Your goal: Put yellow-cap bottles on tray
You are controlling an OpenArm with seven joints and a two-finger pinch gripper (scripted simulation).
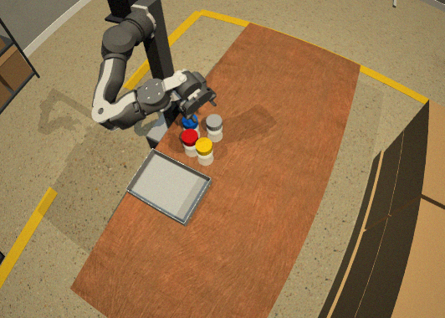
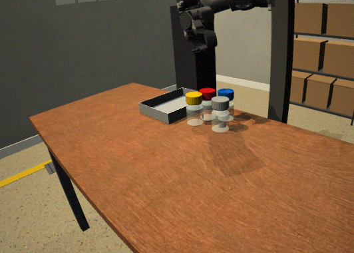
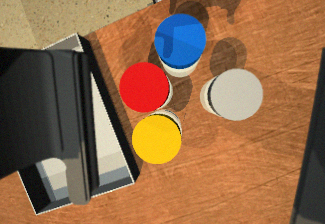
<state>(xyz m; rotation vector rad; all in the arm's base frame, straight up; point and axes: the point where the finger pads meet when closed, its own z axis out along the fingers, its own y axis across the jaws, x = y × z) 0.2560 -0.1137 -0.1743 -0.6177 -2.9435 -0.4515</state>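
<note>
The yellow-capped bottle is 20 mm ahead of my hand, 30 mm to the right of it and 210 mm below it. The rest, counted from my hand: blue-capped bottle 70 mm behind, 30 mm to the left, 210 mm below; then red-capped bottle 40 mm behind, 30 mm to the right, 210 mm below; then grey-capped bottle 10 mm ahead, 60 mm to the left, 210 mm below.
</note>
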